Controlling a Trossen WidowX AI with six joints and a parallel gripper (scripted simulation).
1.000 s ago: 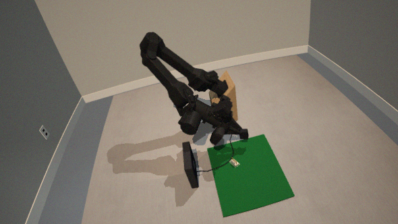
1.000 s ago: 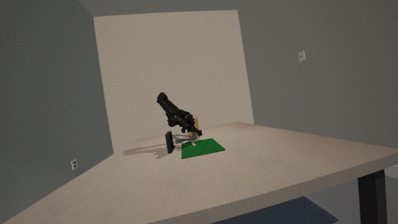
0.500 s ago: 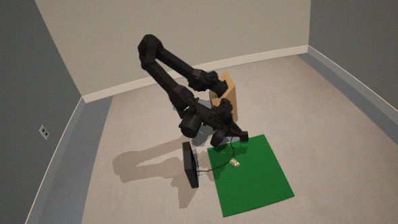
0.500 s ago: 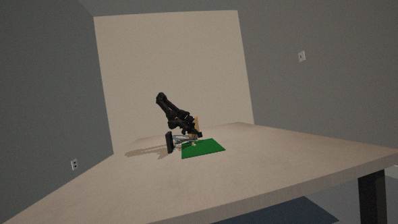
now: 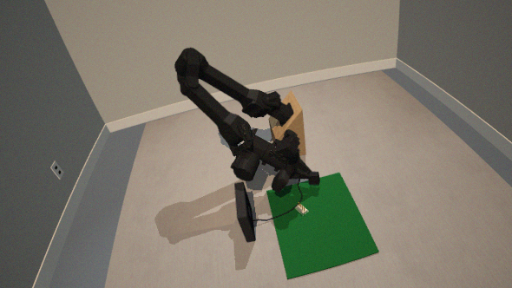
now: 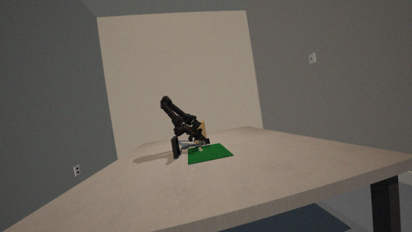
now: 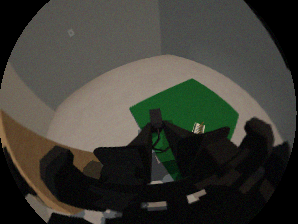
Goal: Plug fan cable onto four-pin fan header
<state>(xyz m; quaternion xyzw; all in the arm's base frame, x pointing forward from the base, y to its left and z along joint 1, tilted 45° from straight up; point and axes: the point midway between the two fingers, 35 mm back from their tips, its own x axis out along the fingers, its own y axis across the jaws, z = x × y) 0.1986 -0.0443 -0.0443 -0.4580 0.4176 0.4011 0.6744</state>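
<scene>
The four-pin fan header is 80 mm ahead of my gripper tip, 50 mm to the right of it and 50 mm below it. Also, from my gripper tip: green board: 130 mm ahead, 10 mm to the right, 70 mm below; black fan: 100 mm ahead, 200 mm to the right, 10 mm above; black plug: 10 mm to the left, 10 mm below.
</scene>
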